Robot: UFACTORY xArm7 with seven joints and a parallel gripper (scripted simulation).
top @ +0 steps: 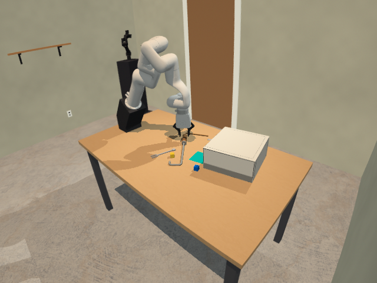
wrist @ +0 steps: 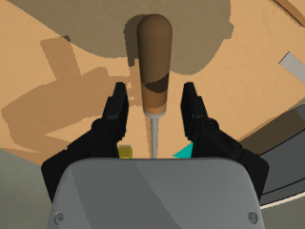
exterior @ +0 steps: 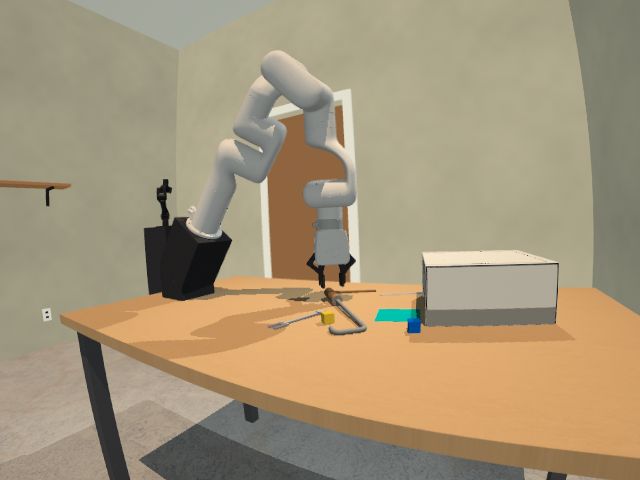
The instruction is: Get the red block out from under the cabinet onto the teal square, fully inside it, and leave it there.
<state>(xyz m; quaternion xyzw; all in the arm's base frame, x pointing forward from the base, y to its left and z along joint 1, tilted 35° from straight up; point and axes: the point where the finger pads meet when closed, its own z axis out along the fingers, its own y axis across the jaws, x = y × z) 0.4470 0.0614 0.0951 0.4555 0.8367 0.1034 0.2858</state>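
Now: the thin wooden stick 20 mm ahead of my hand, 130 mm to the left of it and 60 mm below it. From my hand the other things lie so: grey fork-like tool: 30 mm behind, 200 mm to the right, 60 mm below; then yellow block: 50 mm ahead, 200 mm to the right, 50 mm below; then grey rod: 200 mm ahead, 120 mm to the left, 60 mm below.
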